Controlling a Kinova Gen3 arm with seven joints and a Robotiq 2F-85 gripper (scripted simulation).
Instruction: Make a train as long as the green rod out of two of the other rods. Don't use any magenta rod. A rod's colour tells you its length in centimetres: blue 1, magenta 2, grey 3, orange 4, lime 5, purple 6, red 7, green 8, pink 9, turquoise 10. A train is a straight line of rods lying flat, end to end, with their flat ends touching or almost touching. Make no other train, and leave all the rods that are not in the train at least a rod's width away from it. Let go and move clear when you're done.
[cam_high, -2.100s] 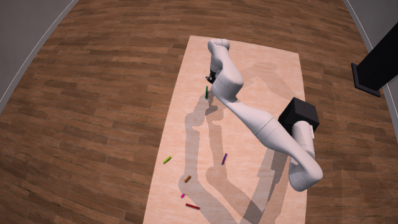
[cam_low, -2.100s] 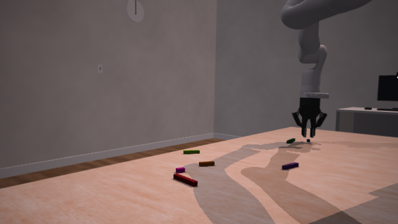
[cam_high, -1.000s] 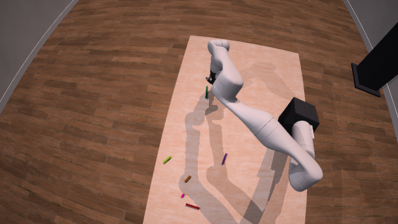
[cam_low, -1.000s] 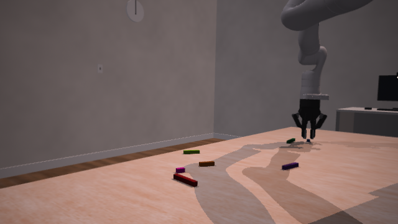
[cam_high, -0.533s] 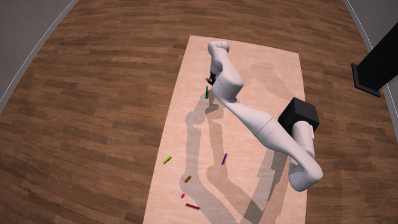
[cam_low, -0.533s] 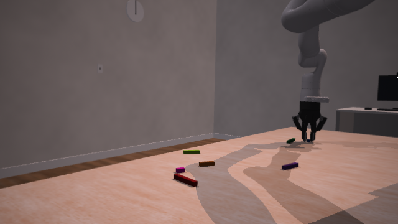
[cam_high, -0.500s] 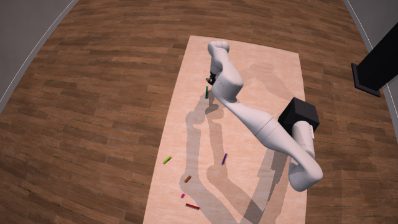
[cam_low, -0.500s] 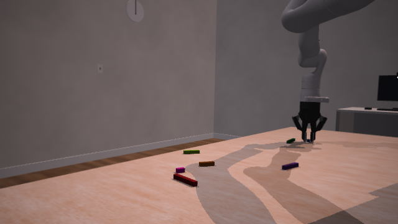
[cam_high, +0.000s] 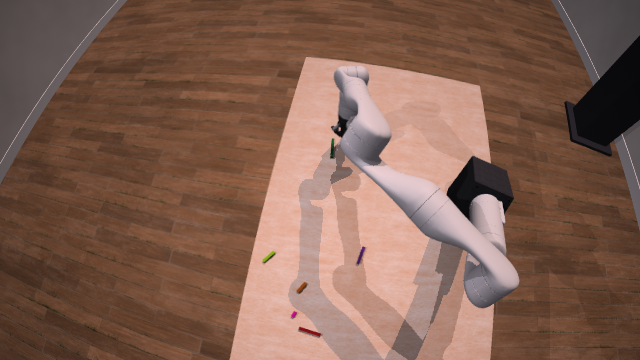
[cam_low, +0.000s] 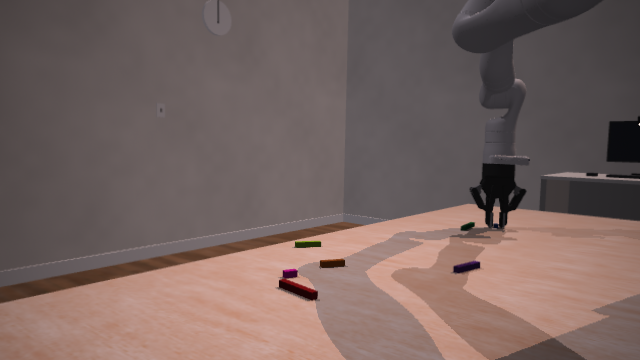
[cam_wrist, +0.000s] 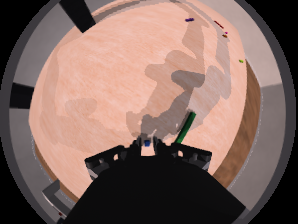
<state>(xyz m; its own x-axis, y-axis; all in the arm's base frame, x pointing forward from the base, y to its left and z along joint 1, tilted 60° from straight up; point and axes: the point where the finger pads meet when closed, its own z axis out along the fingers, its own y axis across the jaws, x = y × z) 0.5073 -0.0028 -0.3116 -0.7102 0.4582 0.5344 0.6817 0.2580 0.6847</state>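
My gripper is now 2 cm above the blue rod. From my hand the other things lie so: green rod: 4 cm ahead, 6 cm to the left, 2 cm below; lime rod: 12 cm ahead, 52 cm to the left, 2 cm below; purple rod: 17 cm behind, 42 cm to the left, 2 cm below.
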